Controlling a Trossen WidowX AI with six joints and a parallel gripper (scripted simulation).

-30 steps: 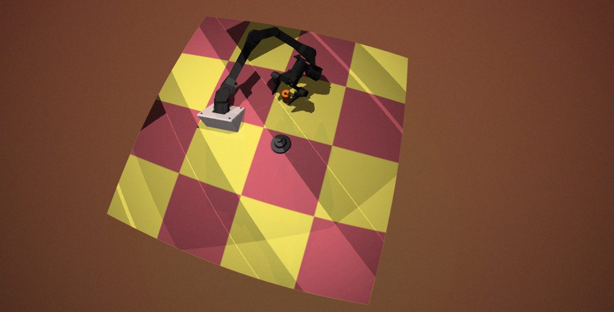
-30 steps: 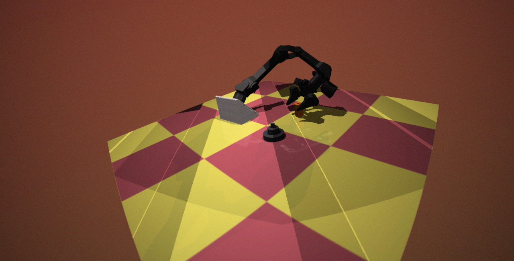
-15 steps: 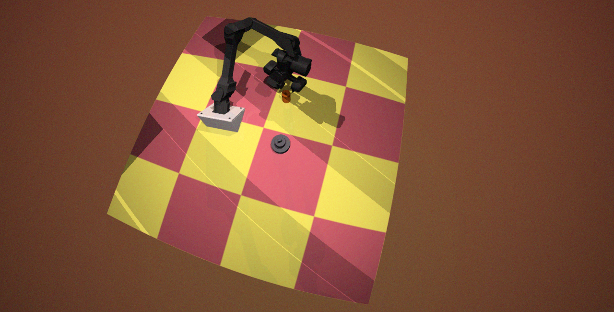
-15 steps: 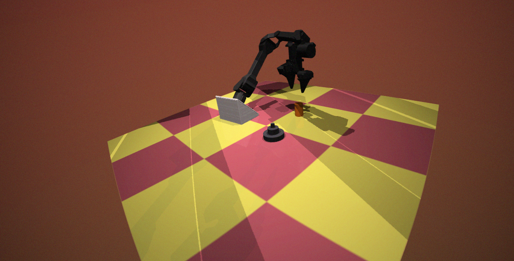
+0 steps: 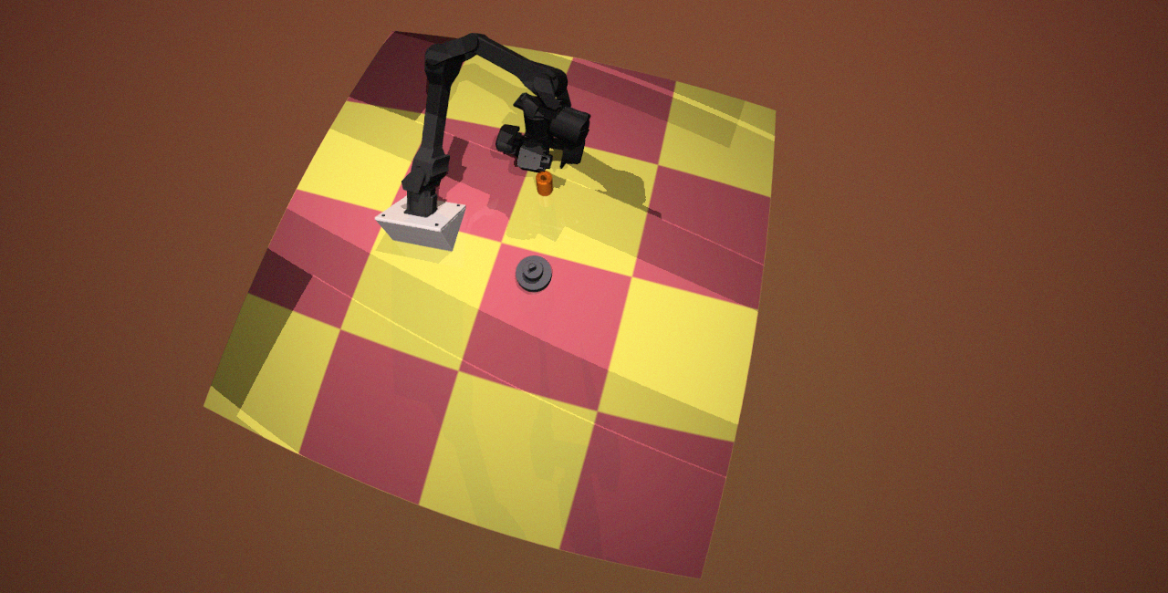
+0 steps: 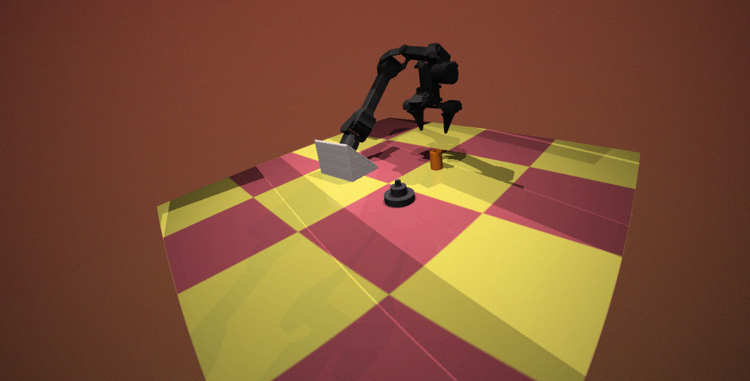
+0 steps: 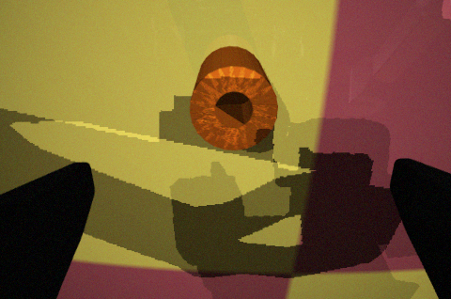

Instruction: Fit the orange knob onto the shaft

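Right now the orange knob is 100 mm below my gripper tip. The rest, counted from my gripper tip: round dark pedestal (30 mm ahead, 230 mm to the right, 90 mm below).
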